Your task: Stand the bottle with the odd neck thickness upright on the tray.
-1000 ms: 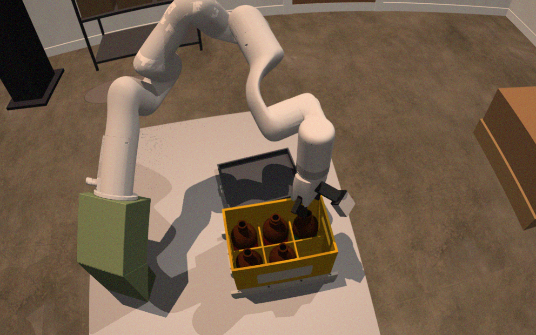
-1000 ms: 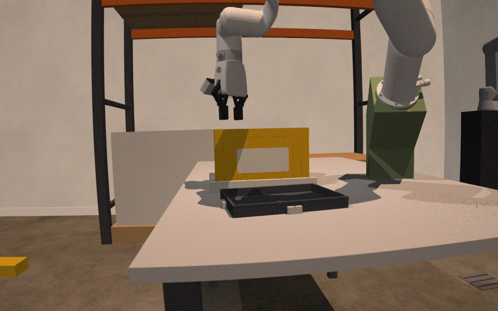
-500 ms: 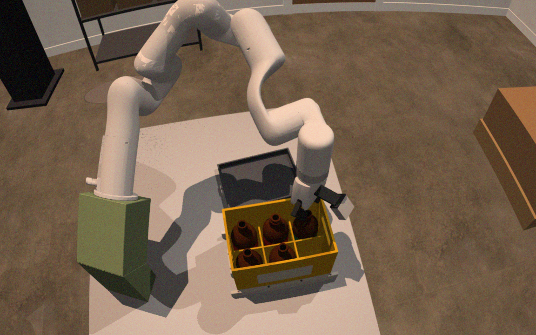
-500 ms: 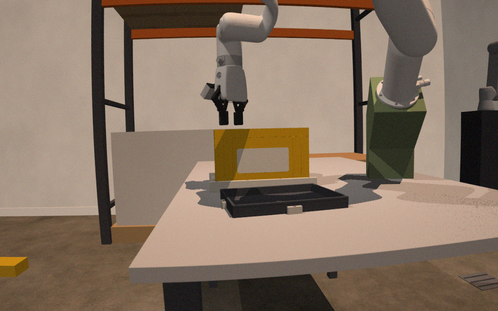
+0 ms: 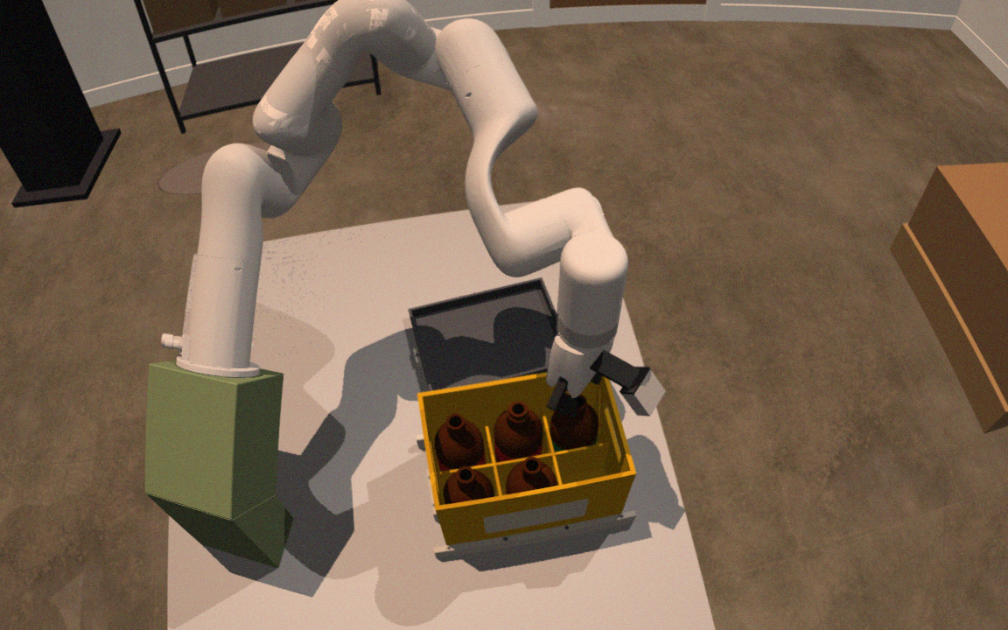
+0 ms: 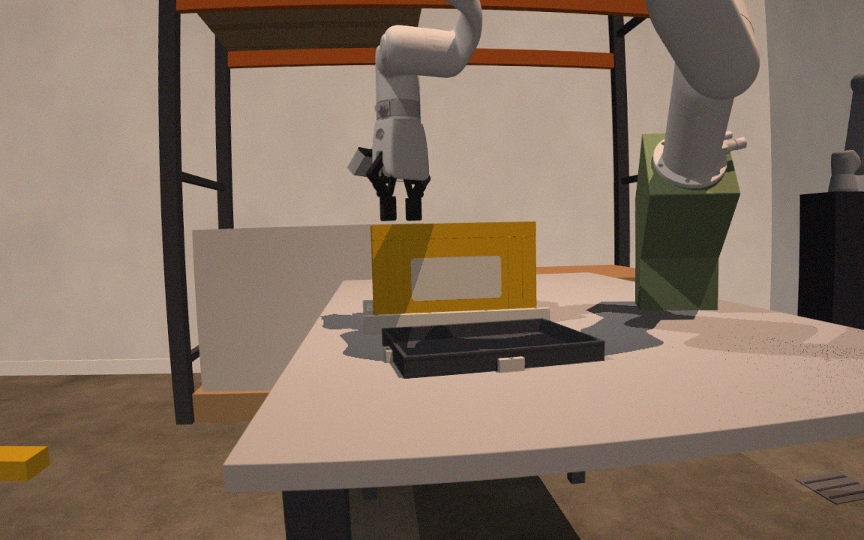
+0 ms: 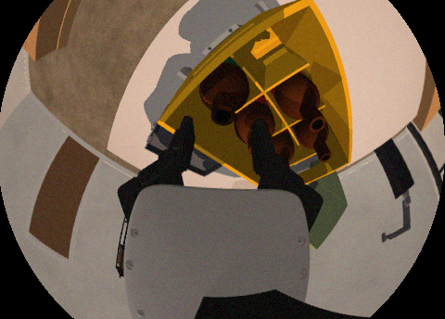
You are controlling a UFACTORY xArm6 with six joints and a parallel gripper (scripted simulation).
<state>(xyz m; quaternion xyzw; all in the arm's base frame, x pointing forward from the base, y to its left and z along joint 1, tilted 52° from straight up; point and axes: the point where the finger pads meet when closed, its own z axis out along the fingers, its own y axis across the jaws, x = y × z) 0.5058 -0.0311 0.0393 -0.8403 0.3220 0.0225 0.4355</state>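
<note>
The glass bottle lies 110 mm below my hand, 80 mm behind it and 10 mm to the right of it. Round my hand: yellow crate 110 mm below, 80 mm behind, 60 mm to the right; then dark tray 220 mm to the left, 190 mm below, 130 mm behind.
</note>
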